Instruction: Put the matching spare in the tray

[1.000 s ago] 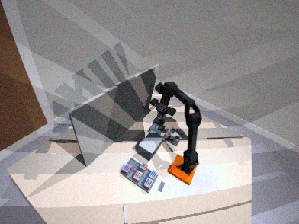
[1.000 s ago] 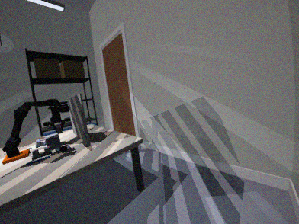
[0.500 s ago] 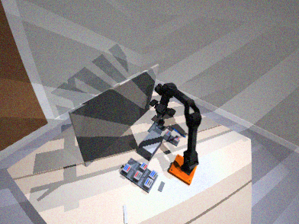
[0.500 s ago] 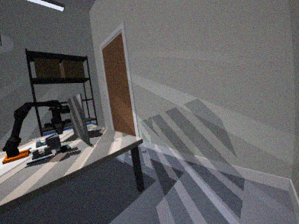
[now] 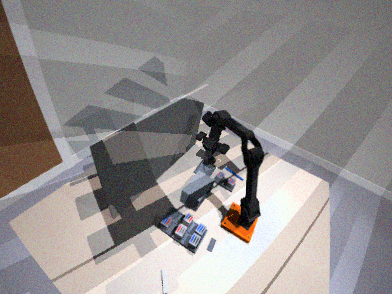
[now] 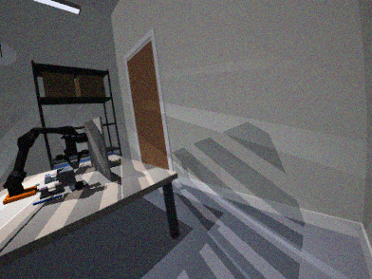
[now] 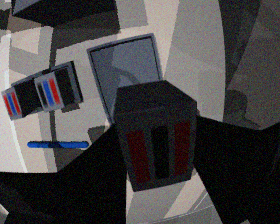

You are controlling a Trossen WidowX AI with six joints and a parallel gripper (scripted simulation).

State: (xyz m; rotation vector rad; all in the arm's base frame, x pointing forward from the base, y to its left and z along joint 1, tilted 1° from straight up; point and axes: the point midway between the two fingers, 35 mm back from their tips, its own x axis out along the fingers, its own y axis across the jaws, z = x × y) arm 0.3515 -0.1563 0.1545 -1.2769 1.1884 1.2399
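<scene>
The grey tray lies 13 cm below my gripper tip and 1 cm behind it. The rest, counted from my gripper tip: grey upright panel: 21 cm to the left, 16 cm ahead, 9 cm above; then grey mounted unit: 20 cm to the left, 9 cm below, 7 cm behind; then blue marker pen: 16 cm behind, 13 cm below, 10 cm to the right.
</scene>
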